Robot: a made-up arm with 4 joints. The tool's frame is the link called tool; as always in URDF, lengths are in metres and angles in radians. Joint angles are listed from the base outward. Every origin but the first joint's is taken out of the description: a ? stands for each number. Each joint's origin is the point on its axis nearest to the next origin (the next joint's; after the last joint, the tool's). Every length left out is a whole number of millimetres.
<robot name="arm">
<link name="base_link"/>
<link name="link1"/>
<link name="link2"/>
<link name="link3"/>
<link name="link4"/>
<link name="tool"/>
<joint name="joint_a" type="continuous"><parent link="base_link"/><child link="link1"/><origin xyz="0.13 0.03 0.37" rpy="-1.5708 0 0"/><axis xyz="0 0 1"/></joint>
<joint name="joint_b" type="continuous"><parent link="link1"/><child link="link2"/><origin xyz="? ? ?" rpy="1.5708 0 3.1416"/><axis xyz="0 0 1"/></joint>
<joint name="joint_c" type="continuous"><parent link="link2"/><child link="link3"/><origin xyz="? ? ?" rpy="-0.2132 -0.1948 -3.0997"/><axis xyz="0 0 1"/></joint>
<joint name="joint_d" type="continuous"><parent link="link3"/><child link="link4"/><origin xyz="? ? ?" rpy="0 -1.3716 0"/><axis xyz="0 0 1"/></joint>
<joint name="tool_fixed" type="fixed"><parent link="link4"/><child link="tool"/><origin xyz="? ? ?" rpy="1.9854 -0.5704 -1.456"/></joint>
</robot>
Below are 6 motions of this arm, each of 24 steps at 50 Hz.
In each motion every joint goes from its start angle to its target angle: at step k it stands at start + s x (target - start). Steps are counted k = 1, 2, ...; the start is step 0. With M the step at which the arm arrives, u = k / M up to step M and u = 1 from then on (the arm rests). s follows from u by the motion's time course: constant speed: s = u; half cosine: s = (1 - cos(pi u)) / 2; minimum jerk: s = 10 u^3 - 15 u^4 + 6 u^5.
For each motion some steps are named. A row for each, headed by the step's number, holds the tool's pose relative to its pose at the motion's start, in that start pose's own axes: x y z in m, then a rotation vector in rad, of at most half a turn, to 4 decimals.
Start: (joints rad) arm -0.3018 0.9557 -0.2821 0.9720
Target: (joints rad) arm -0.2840 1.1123 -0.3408 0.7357
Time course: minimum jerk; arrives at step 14
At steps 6, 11, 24:
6: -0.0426 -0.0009 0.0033 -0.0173 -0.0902 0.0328
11: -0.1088 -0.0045 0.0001 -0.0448 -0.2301 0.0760
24: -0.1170 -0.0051 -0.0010 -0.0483 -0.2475 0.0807

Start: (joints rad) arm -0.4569 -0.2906 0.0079 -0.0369
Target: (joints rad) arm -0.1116 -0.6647 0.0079 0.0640
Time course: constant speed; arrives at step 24
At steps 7, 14, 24:
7: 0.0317 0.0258 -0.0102 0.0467 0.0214 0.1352
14: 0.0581 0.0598 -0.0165 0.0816 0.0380 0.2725
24: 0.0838 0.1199 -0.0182 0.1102 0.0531 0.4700

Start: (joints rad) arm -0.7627 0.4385 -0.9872 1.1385
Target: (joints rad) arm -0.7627 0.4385 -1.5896 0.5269
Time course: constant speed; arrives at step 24
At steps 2, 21, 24:
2: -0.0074 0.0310 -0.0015 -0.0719 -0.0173 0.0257
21: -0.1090 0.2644 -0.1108 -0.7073 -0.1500 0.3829
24: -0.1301 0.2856 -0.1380 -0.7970 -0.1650 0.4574

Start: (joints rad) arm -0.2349 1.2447 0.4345 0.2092
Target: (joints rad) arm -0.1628 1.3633 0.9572 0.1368
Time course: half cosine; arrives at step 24
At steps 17, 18, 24:
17: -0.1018 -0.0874 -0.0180 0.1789 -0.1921 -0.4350
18: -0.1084 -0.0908 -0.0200 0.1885 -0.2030 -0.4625
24: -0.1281 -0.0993 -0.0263 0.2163 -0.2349 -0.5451

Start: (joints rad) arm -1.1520 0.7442 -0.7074 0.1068
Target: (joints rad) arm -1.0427 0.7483 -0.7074 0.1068
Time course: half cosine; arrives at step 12
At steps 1, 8, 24:
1: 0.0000 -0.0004 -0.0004 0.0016 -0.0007 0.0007
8: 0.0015 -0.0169 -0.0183 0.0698 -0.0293 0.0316
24: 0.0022 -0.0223 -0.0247 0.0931 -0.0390 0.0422

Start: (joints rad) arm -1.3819 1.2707 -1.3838 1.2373
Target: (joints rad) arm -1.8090 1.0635 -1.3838 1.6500
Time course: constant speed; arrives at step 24
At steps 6, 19, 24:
6: 0.0117 -0.0032 0.0114 -0.0060 0.0963 -0.1350
19: 0.0242 -0.0333 0.0221 0.0171 0.2895 -0.4505
24: 0.0210 -0.0522 0.0221 0.0394 0.3570 -0.5788

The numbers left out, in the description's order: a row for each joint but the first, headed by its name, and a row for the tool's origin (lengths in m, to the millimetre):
joint_b: 0.07 0.262 0
joint_c: 0.072 0.177 0
joint_d: 0.125 -0.018 0
tool: -0.368 -0.147 0

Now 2 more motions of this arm.
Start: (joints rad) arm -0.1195 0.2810 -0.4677 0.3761
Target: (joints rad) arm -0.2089 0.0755 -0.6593 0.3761
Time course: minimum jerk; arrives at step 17
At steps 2, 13, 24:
2: 0.0015 0.0016 -0.0002 -0.0032 0.0033 0.0028
13: 0.0905 0.1095 -0.0359 -0.2011 0.2342 0.1868
24: 0.0981 0.1200 -0.0419 -0.2191 0.2581 0.2050

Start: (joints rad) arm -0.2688 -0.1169 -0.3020 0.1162
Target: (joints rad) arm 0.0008 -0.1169 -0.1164 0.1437
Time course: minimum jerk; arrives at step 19
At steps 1, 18, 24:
1: 0.0000 -0.0001 0.0000 0.0003 -0.0003 0.0000
18: -0.0194 -0.0413 -0.0085 0.2223 -0.1813 0.0025
24: -0.0194 -0.0413 -0.0085 0.2226 -0.1816 0.0025

